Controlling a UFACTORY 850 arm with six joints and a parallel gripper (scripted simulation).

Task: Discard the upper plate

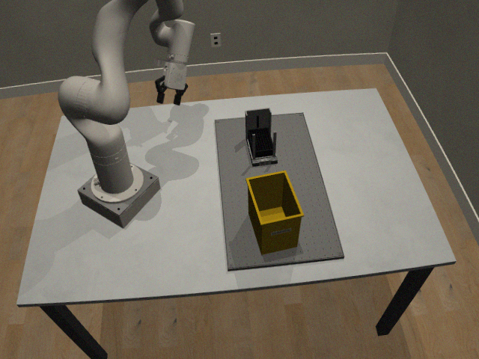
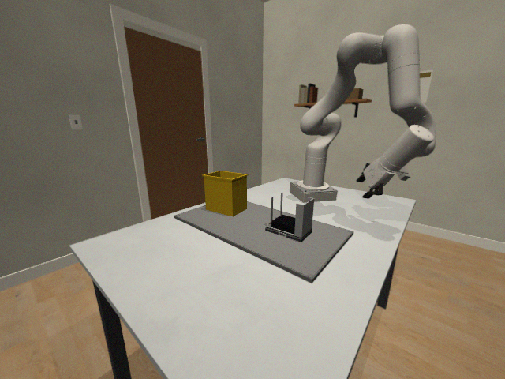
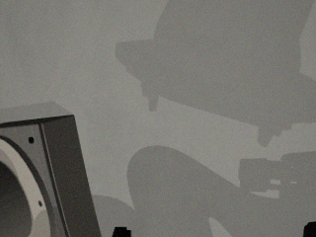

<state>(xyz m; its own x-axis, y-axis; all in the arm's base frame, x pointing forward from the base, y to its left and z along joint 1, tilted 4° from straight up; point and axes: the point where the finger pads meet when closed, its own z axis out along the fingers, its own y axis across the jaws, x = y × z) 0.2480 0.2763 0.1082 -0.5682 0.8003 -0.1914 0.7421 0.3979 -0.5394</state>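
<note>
The black 96-well plate lies 300 mm ahead of my hand, 230 mm to the right of it and 100 mm below it. Also, from my hand: yellow plastics bin W1: 600 mm to the right, 220 mm ahead, 50 mm below.
</note>
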